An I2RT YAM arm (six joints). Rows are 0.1 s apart.
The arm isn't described. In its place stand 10 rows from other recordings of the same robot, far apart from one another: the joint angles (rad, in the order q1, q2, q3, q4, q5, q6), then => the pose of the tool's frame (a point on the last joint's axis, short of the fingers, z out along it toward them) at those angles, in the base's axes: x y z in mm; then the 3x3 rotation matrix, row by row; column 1 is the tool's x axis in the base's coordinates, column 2 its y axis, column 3 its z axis.
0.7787, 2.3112, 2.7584, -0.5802, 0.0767, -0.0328 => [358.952 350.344 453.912], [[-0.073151 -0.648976 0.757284], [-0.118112 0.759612 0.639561], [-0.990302 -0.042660 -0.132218]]
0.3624, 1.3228, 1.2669, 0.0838, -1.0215, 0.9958 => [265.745 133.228 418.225], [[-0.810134 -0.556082 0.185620], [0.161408 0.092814 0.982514], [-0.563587 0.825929 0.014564]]
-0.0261, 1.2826, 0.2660, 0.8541, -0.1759, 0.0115 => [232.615 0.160 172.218], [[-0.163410 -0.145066 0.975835], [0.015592 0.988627 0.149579], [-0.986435 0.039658 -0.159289]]
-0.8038, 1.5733, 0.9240, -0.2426, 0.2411, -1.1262 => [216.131 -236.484 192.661], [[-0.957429 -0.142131 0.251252], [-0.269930 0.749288 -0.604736], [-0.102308 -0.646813 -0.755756]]
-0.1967, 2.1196, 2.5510, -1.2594, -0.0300, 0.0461 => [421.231 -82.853 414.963], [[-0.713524 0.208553 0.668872], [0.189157 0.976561 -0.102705], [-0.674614 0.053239 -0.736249]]
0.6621, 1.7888, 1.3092, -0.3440, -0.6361, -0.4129 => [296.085 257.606 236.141], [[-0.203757 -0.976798 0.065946], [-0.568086 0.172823 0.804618], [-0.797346 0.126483 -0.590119]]
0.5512, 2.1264, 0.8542, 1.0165, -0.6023, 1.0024 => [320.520 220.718 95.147], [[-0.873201 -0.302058 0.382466], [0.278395 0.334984 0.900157], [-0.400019 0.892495 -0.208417]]
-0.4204, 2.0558, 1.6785, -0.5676, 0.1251, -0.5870 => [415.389 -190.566 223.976], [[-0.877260 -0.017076 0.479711], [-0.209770 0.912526 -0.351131], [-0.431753 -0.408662 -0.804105]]
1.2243, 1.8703, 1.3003, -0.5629, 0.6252, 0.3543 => [148.699 350.486 190.894], [[-0.523810 -0.529539 0.667242], [-0.622399 0.772713 0.124636], [-0.581586 -0.350005 -0.734339]]
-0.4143, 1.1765, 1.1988, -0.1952, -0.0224, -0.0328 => [247.605 -108.014 403.838], [[-0.169936 0.376881 0.910540], [0.038914 0.925825 -0.375945], [-0.984687 -0.028454 -0.171997]]
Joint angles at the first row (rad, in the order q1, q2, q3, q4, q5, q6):
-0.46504, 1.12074, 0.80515, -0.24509, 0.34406, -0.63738
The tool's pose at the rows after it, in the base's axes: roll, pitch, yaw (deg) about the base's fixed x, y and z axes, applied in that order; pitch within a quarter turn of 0, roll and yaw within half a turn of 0; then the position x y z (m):
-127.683 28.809 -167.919 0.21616 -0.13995 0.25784
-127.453 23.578 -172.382 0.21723 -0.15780 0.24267
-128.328 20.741 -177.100 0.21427 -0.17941 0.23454
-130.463 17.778 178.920 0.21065 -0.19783 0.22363
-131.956 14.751 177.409 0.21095 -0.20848 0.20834
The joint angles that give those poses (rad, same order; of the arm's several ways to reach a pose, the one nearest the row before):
-0.52029, 1.18653, 0.79414, -0.22923, 0.40328, -0.68944
-0.56862, 1.26070, 0.79571, -0.20871, 0.46606, -0.72370
-0.63763, 1.32528, 0.82086, -0.21062, 0.48521, -0.73627
-0.69626, 1.39015, 0.84471, -0.22931, 0.48775, -0.74182
-0.72274, 1.45263, 0.84756, -0.21863, 0.49235, -0.75860

